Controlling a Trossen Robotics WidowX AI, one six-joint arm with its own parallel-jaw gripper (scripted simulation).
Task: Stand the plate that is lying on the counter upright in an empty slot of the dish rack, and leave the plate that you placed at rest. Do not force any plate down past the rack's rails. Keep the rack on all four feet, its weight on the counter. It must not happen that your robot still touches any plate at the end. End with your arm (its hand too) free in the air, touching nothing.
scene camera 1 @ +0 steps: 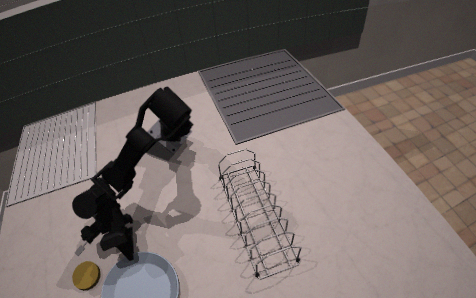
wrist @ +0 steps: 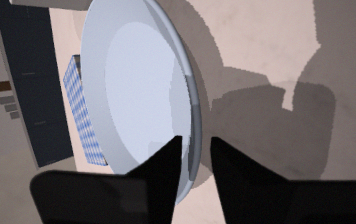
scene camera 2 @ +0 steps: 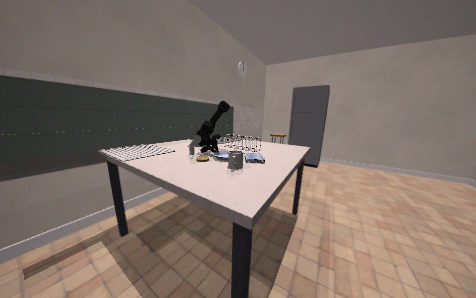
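Note:
You can see the gripper in the pictures, and the wrist view has the gripper in it too. The pictures also show a pale blue plate, along with a white ribbed mat and a grey slotted grate.

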